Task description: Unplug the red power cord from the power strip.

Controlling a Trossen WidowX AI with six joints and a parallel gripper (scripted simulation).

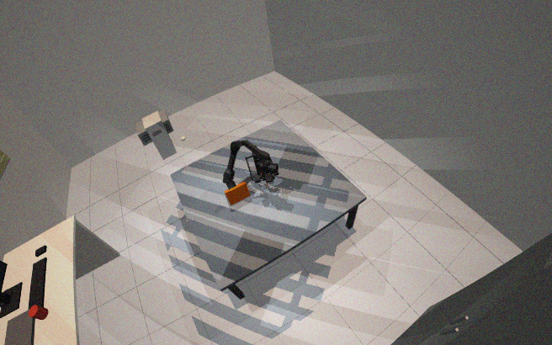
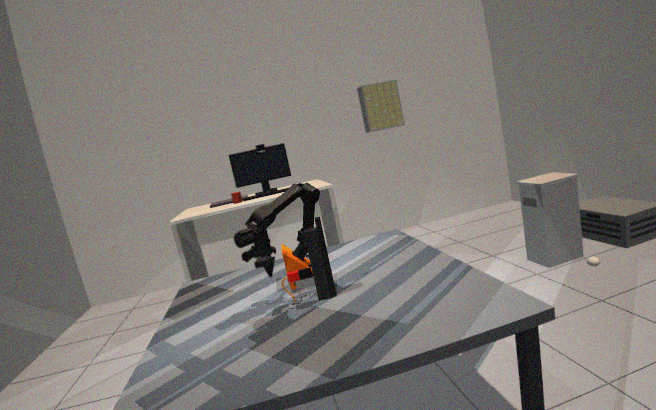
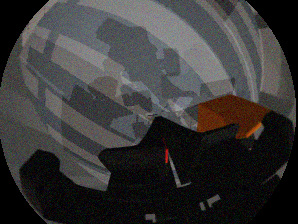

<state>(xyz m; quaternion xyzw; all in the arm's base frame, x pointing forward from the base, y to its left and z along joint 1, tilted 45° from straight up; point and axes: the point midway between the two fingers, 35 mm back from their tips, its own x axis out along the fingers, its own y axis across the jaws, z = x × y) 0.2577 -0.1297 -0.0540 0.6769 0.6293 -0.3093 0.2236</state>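
The red plug lies 11 cm to the left of my gripper tip, 1 cm below it and 1 cm ahead of it.
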